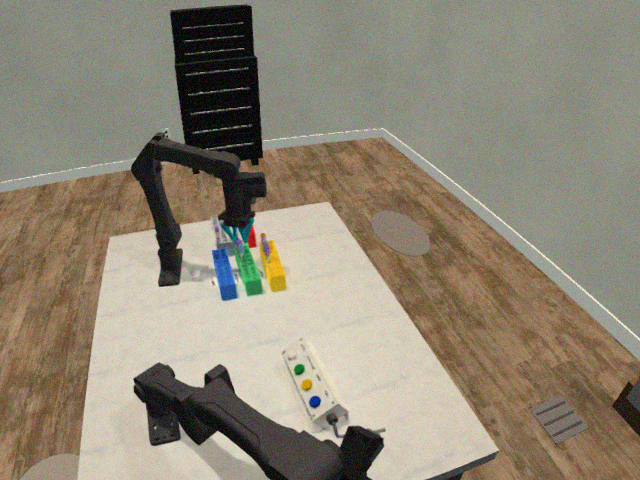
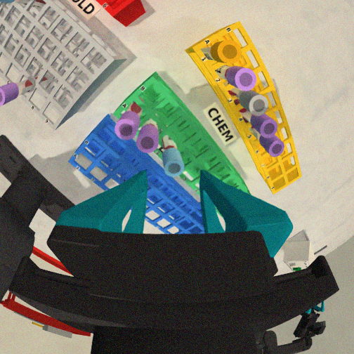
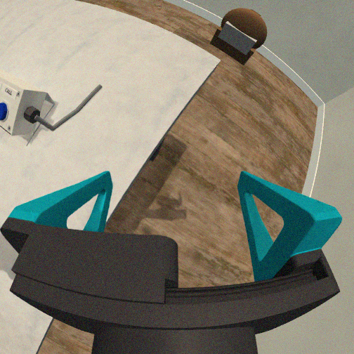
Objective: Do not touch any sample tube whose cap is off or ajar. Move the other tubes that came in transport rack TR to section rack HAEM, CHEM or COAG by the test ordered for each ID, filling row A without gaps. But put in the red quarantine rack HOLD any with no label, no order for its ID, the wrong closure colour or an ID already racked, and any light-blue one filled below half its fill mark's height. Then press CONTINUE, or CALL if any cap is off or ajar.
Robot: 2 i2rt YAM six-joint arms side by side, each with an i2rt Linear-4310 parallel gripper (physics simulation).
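My left gripper is partly open around a light-blue-capped tube, which stands in row A of the green rack beside two purple-capped tubes. The yellow rack holds an amber-capped tube, a grey-capped tube and three purple-capped ones. A purple-capped tube stands in the grey rack. The blue rack shows no tubes. The red rack shows partly. My right gripper is open and empty. Tube labels are unreadable.
The button box has green, amber and blue buttons; its cable lies on the table. A CHEM sign lies between the green and yellow racks. The right gripper hangs past the table edge.
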